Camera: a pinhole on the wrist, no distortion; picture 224 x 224 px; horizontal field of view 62.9 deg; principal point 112.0 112.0 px. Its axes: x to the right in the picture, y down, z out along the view. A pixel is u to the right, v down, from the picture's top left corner.
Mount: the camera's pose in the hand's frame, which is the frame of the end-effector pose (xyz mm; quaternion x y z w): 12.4 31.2 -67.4 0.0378 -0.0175 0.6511 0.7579
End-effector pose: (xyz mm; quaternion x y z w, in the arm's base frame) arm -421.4 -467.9 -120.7 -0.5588 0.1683 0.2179 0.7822
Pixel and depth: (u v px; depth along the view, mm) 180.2 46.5 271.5
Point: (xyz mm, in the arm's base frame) -357.2 -224.9 -196.2
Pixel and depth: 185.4 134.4 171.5
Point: -460.9 -338.5 -159.6
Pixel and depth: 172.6 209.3 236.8
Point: -555.5 -282.5 -102.4
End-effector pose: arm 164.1 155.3 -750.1 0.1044 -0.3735 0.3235 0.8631
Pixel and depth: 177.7 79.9 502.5
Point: -120.4 153.9 -350.8
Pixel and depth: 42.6 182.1 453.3
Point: -48.6 -202.0 -601.7
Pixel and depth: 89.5 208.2 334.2
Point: -66.4 -42.3 -675.5
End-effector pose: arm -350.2 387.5 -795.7 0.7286 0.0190 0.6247 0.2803
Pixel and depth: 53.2 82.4 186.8
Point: -222.5 398.0 -789.6
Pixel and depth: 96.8 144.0 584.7
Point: 121.6 198.7 -923.0
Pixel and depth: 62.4 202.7 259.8
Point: -188.0 302.5 -932.3
